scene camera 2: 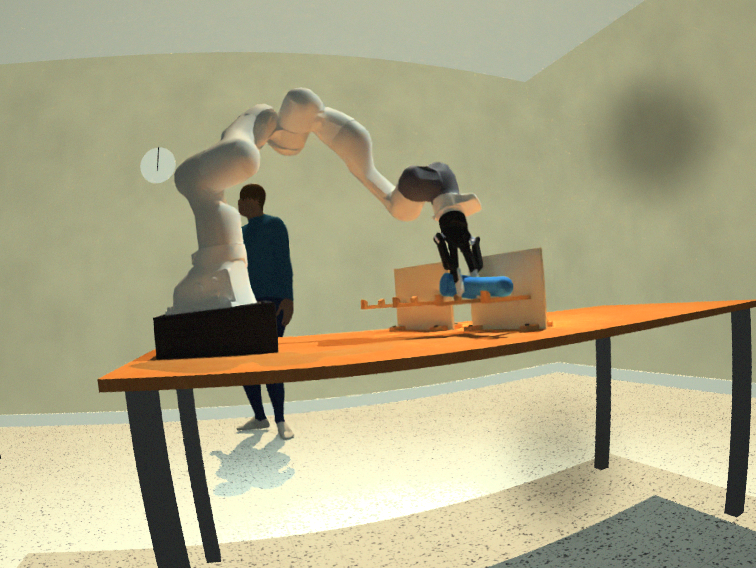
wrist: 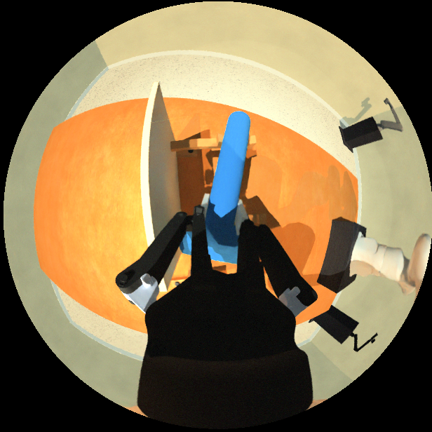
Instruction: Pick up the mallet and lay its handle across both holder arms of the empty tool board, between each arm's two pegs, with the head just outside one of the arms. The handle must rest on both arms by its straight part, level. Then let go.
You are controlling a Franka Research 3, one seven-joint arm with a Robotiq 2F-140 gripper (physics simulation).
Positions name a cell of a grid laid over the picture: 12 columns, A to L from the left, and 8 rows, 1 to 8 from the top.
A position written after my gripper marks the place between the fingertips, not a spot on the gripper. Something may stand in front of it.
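I find my gripper in scene camera 2 (H5), and a blue mallet shows in scene camera 2 (H5) too. As for the wrist view, my gripper is there, in the wrist view (G4), and the mallet appears in the wrist view (G5).
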